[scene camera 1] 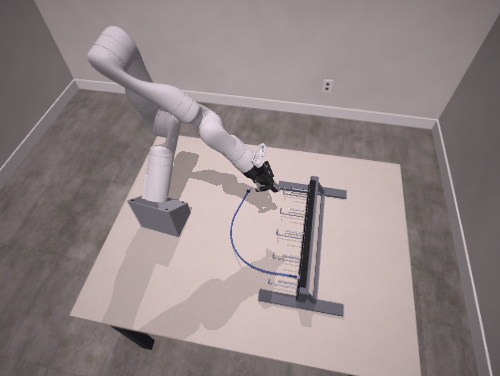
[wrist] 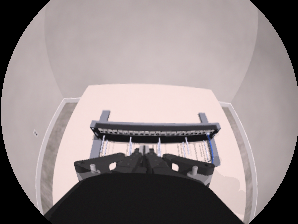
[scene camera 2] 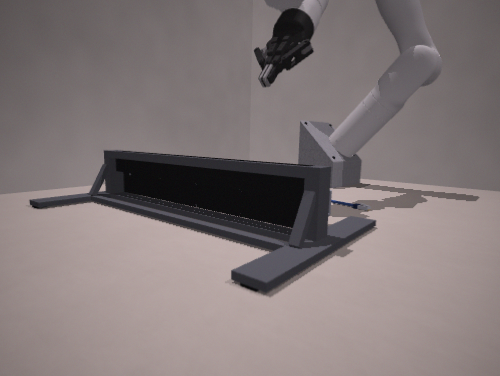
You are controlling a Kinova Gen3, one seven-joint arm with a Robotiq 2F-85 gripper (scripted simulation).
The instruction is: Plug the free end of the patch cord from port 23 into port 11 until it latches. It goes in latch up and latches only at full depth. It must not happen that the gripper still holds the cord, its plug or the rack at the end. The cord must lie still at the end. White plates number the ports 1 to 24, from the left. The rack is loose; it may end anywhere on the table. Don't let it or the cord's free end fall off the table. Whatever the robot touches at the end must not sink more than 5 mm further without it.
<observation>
In view: my gripper [scene camera 2: 263, 83].
My gripper is seen too in the wrist view [wrist: 144, 151].
</observation>
